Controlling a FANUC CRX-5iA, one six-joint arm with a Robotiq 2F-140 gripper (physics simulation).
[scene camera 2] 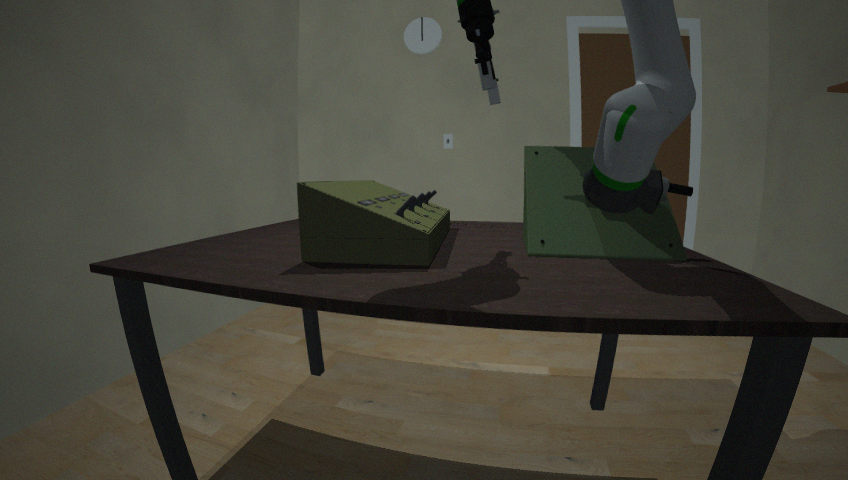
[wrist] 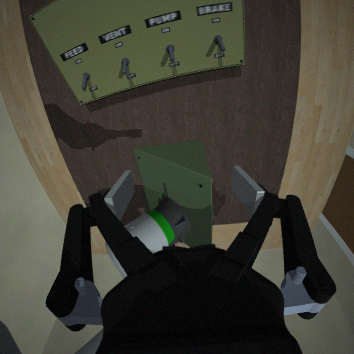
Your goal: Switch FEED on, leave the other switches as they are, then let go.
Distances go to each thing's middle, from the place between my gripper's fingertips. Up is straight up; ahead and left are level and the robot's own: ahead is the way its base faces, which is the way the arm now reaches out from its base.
My hand is 250 mm short of the sloped switch box (scene camera 2: 358,222), 110 mm to the right of it and 300 mm above it.
